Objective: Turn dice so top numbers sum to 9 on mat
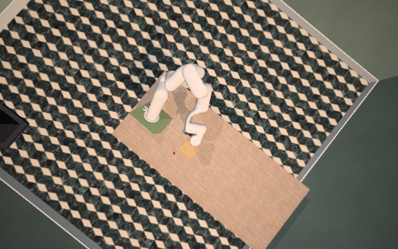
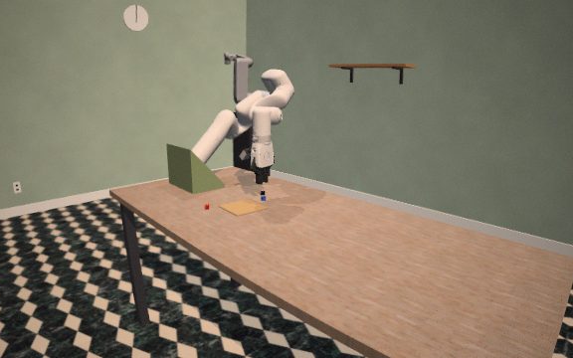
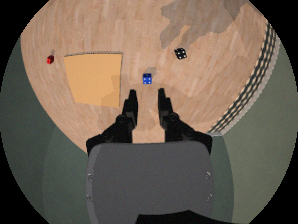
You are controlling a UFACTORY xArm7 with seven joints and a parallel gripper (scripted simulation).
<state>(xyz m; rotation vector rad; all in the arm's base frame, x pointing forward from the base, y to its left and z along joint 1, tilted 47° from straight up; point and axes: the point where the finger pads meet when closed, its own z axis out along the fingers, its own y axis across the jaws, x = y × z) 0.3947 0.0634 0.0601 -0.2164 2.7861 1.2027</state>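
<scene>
Now: hand 8 cm above the blue die and 1 cm short of it. Round my hand: black die (8 cm below, 5 cm to the left, 5 cm behind); then tan mat (12 cm to the right, 9 cm below, 3 cm ahead); then red die (24 cm to the right, 8 cm below, 6 cm behind).
</scene>
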